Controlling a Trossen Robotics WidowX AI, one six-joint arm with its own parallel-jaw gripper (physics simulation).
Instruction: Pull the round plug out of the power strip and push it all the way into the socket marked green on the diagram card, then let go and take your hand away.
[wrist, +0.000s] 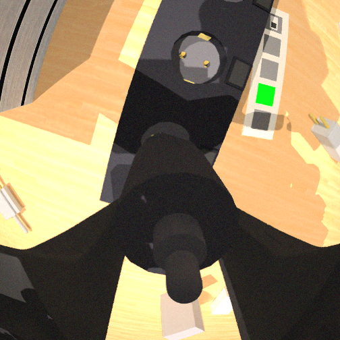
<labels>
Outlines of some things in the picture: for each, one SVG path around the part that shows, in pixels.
My gripper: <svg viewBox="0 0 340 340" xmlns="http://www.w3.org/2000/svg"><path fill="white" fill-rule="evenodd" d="M236 207L239 212L237 236L229 250L218 261L241 340L340 340L340 243L324 247L314 246ZM119 198L69 229L31 248L18 249L0 244L0 340L105 340L125 256L117 247L112 229Z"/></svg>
A round black plug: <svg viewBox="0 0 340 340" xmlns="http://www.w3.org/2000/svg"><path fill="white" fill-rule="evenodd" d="M157 132L157 134L144 140L134 156L117 203L112 229L117 247L125 257L148 272L165 275L165 286L169 297L175 302L187 304L196 300L202 292L200 270L219 260L229 250L237 236L239 212L229 190L227 190L225 184L202 151L193 142L163 132L161 134Z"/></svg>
A diagram card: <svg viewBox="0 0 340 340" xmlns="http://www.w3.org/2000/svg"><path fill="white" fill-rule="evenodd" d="M275 7L271 7L252 65L248 102L242 128L242 135L271 140L275 129L283 84L289 13L285 13Z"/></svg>
</labels>
